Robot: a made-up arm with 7 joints.
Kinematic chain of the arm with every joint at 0, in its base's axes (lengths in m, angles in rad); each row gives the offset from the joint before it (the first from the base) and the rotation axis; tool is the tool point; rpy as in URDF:
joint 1: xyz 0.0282 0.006 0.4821 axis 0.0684 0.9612 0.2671
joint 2: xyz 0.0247 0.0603 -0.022 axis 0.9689 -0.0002 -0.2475
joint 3: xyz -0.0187 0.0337 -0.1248 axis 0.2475 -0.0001 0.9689
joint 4: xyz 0.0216 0.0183 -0.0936 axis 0.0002 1 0
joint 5: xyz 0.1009 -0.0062 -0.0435 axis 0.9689 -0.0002 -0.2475
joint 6: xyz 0.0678 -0.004 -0.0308 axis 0.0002 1 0
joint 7: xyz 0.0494 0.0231 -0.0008 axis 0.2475 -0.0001 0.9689
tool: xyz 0.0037 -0.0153 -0.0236 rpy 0 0 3.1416
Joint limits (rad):
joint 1: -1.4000..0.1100
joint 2: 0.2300..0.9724
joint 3: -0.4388..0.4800
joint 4: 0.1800..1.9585
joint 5: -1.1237..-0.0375
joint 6: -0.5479..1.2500
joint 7: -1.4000..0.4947
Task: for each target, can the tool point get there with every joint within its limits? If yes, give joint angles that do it. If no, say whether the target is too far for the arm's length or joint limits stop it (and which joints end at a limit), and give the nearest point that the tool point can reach.
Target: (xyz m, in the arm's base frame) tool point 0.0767 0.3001 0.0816
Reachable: yes | joints -0.2398 0.4626 0.1951 1.5594 -0.1518 0.1583 0.0343
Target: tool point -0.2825 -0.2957 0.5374
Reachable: no: joint limits stop it (at a limit: joint 1, joint 2, joint 3, joint 4, joint 6, joint 7) | nearest point -0.1518 0.1170 0.1576 | short by 0.576 m
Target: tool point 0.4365 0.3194 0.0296
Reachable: no: too far | nearest point 0.3400 0.2552 0.1403 | short by 0.160 m
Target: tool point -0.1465 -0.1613 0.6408
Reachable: no: joint limits stop it (at a limit: joint 1, joint 2, joint 3, joint 4, joint 6, joint 7) | nearest point -0.1571 0.1238 0.1624 | short by 0.557 m
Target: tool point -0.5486 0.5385 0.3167
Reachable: no: too far | nearest point -0.1334 0.3905 0.2819 | short by 0.442 m
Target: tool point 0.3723 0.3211 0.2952
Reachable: yes | joints -0.7937 0.7127 0.2264 1.0930 -0.5859 0.4129 -1.0092
